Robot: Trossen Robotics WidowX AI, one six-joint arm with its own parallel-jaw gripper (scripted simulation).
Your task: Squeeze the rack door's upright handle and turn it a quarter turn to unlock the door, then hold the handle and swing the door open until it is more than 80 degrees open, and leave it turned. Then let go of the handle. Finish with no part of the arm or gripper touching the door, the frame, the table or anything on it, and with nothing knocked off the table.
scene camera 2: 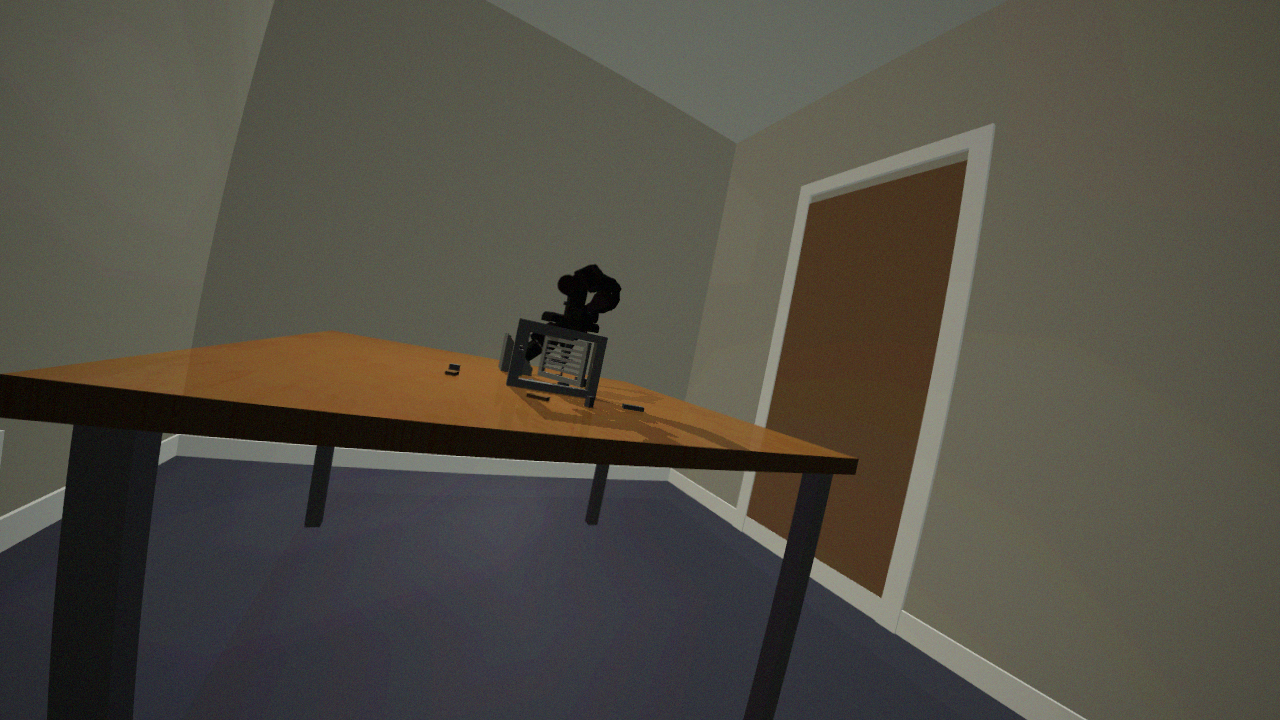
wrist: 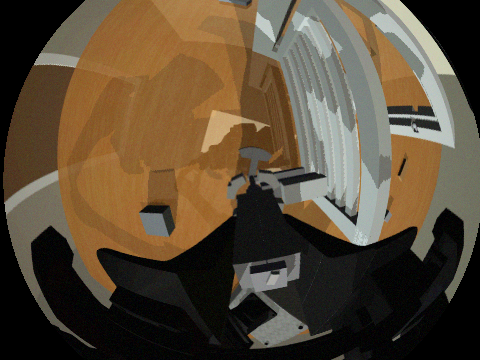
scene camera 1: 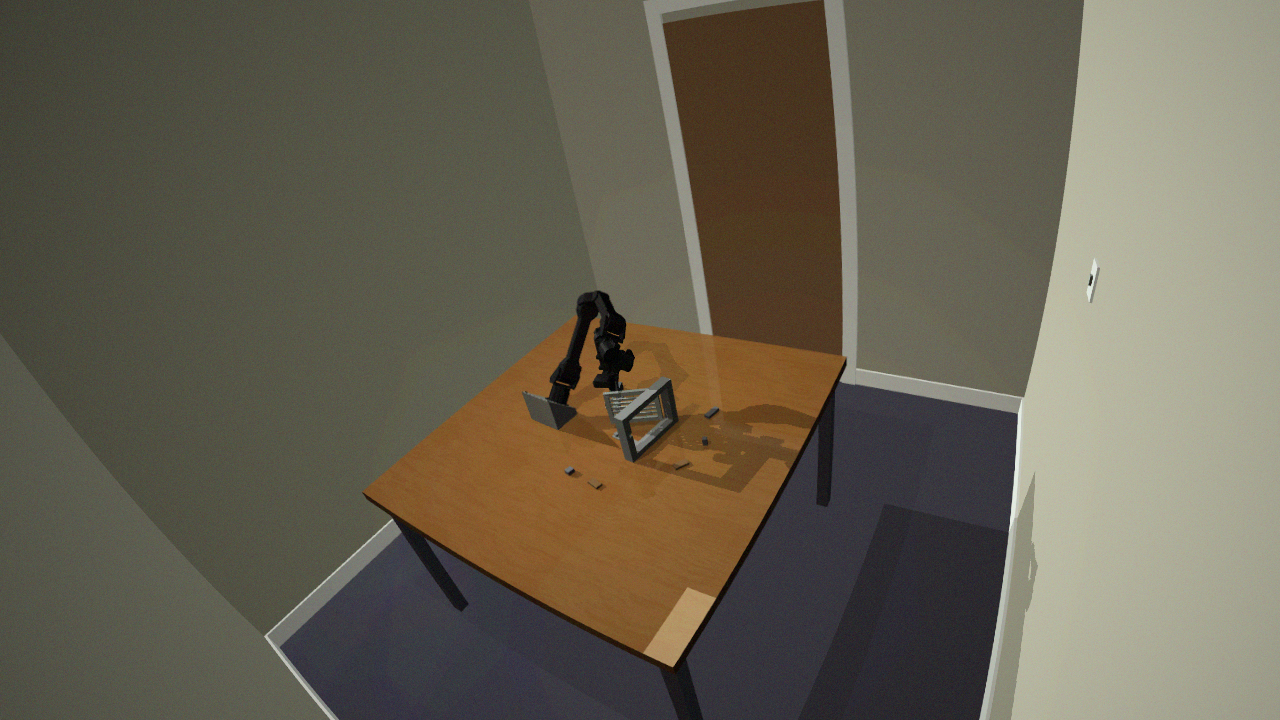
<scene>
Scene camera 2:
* my gripper: 565,349
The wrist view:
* my gripper: 259,221
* slatted rack door: 326,128
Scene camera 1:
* my gripper: 615,389
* slatted rack door: 617,408
</scene>
